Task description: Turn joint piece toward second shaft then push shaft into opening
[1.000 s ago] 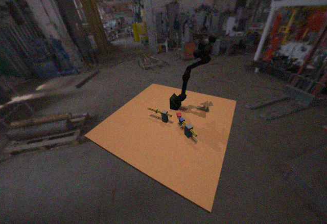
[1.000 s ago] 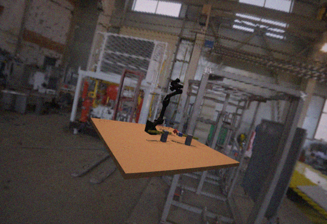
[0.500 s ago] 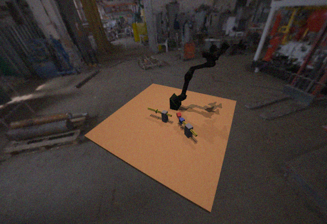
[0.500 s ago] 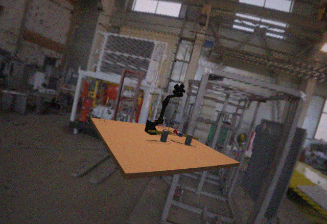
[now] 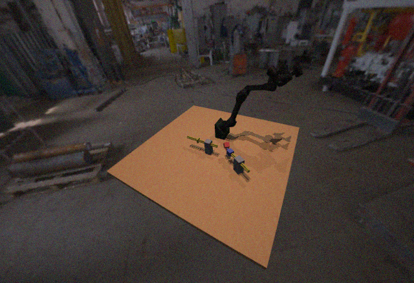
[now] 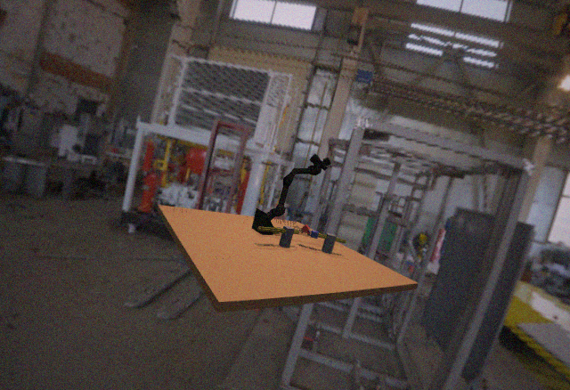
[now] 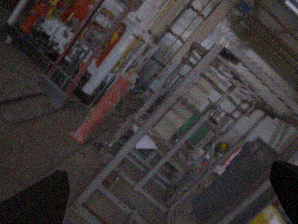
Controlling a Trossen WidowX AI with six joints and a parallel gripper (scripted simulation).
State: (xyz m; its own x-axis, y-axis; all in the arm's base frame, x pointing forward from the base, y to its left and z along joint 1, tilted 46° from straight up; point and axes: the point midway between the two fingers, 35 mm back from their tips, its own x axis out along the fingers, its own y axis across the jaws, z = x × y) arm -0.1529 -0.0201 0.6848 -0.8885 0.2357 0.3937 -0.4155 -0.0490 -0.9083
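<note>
Right now the red joint piece is 49 cm ahead of my gripper tip, 45 cm below it and 30 cm to the right of it.
</note>
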